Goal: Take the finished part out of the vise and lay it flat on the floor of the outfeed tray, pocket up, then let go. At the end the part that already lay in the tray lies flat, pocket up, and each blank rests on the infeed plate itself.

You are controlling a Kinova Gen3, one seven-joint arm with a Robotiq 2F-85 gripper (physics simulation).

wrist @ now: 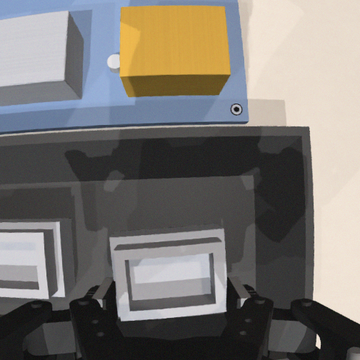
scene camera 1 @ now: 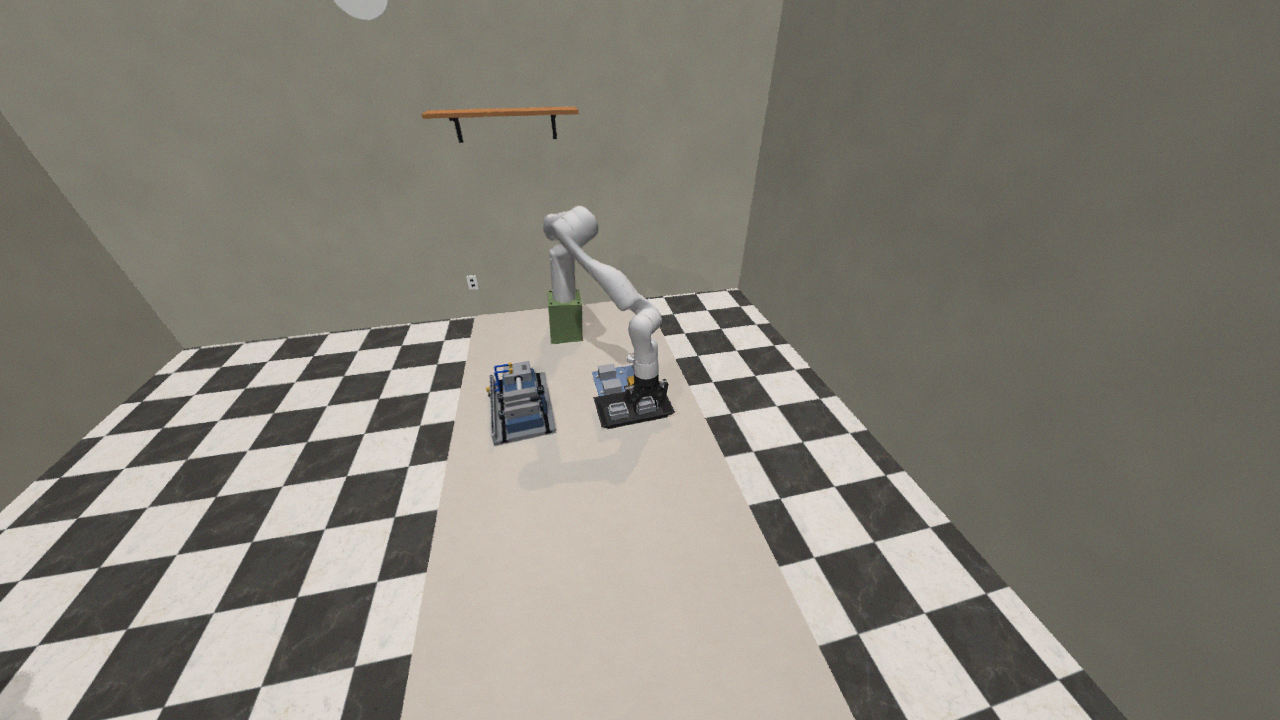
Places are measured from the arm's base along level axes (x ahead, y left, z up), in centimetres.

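Pixels of known places: gripper, between the fingertips: (scene camera 1: pixel 646 409); arm's base, origin of its link: (scene camera 1: pixel 564 297).
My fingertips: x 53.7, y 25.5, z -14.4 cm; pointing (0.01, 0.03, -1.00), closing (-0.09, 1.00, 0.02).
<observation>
Ahead of a thing's pixels: the offset from my fingertips to its top centre. "*": to the spot under its first point.
My gripper (scene camera 1: pixel 646 399) (wrist: pixel 171 294) is shut on the finished part @(dx -1.5, dy -0.2, dz +2.4 cm) (scene camera 1: pixel 646 405) (wrist: pixel 170 275), a light grey block with its pocket facing up. It holds the part inside the black outfeed tray @(* dx +4.9, dy -3.8, dz +0.2 cm) (scene camera 1: pixel 637 420) (wrist: pixel 280 131), low over or on its floor; any gap beneath is hidden. The other part @(dx -1.0, dy -9.3, dz +1.4 cm) (scene camera 1: pixel 617 411) (wrist: pixel 20 255) lies in the tray to the left, pocket up, apart from the held one. On the blue infeed plate (wrist: pixel 175 112), a grey blank (wrist: pixel 35 55) and a yellow block (wrist: pixel 175 42) sit apart. The vise @(dx -9.8, dy -41.2, dz +6.7 cm) (scene camera 1: pixel 521 411) stands at the left in the scene view.
The infeed plate adjoins the tray's back side. A short white pin (wrist: pixel 114 62) stands beside the yellow block. Another grey blank @(dx -22.0, dy -11.3, dz +1.2 cm) (scene camera 1: pixel 606 370) is at the plate's back. The tray's raised right wall is beside my gripper. The green pedestal (scene camera 1: pixel 564 322) is behind.
</observation>
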